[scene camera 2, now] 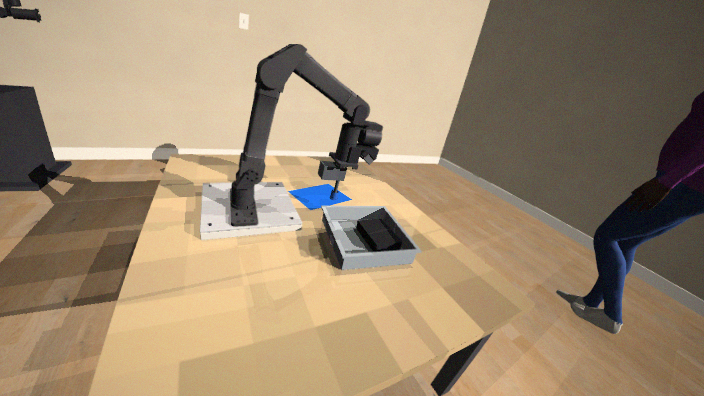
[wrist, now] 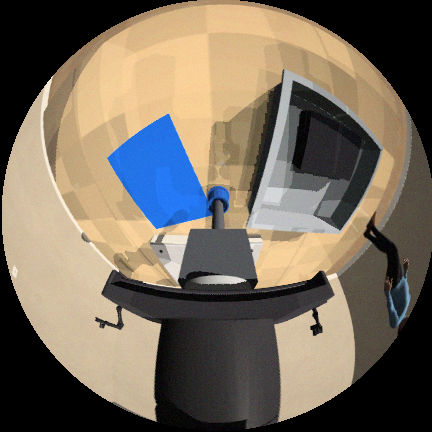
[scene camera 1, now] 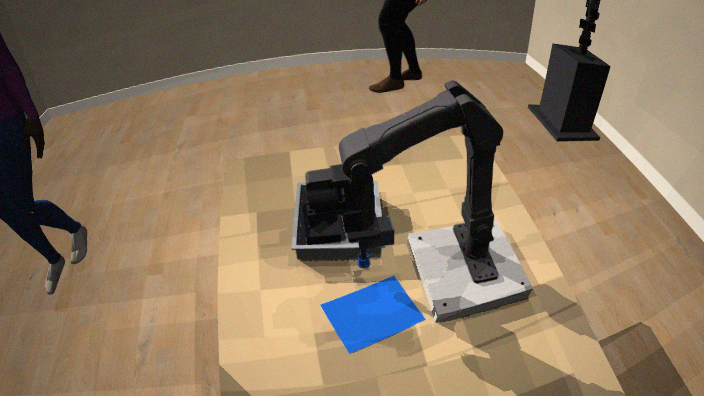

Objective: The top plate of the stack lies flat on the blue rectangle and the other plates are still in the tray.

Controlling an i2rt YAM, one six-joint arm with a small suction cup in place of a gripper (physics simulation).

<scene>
My suction cup holds nothing. The cup is 19 cm from the middle of a grey tray, level with it. I also see a blue rectangle.
My suction cup is seen too in scene camera 2 and in the wrist view.
</scene>
